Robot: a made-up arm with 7 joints. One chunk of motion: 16 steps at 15 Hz.
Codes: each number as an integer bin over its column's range. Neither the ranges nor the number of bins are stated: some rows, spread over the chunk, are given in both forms.
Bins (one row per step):
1: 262 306 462 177 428 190
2: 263 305 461 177 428 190
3: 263 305 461 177 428 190
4: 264 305 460 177 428 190
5: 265 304 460 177 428 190
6: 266 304 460 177 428 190
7: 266 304 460 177 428 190
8: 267 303 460 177 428 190
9: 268 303 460 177 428 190
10: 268 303 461 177 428 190
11: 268 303 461 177 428 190
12: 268 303 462 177 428 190
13: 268 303 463 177 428 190
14: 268 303 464 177 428 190
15: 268 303 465 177 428 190
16: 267 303 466 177 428 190
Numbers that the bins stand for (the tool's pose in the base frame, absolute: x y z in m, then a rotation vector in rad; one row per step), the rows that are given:
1: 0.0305 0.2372 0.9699 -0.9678 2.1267 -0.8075
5: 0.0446 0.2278 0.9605 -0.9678 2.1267 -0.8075
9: 0.0587 0.2231 0.9605 -0.9678 2.1267 -0.8075
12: 0.0587 0.2231 0.9699 -0.9678 2.1267 -0.8075
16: 0.0540 0.2231 0.9886 -0.9678 2.1267 -0.8075
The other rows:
2: 0.0352 0.2325 0.9652 -0.9678 2.1267 -0.8075
3: 0.0352 0.2325 0.9652 -0.9678 2.1267 -0.8075
4: 0.0399 0.2325 0.9605 -0.9678 2.1267 -0.8075
6: 0.0493 0.2278 0.9605 -0.9678 2.1267 -0.8075
7: 0.0493 0.2278 0.9605 -0.9678 2.1267 -0.8075
8: 0.0540 0.2231 0.9605 -0.9678 2.1267 -0.8075
10: 0.0587 0.2231 0.9652 -0.9678 2.1267 -0.8075
11: 0.0587 0.2231 0.9652 -0.9678 2.1267 -0.8075
13: 0.0587 0.2231 0.9746 -0.9678 2.1267 -0.8075
14: 0.0587 0.2231 0.9793 -0.9678 2.1267 -0.8075
15: 0.0587 0.2231 0.9840 -0.9678 2.1267 -0.8075

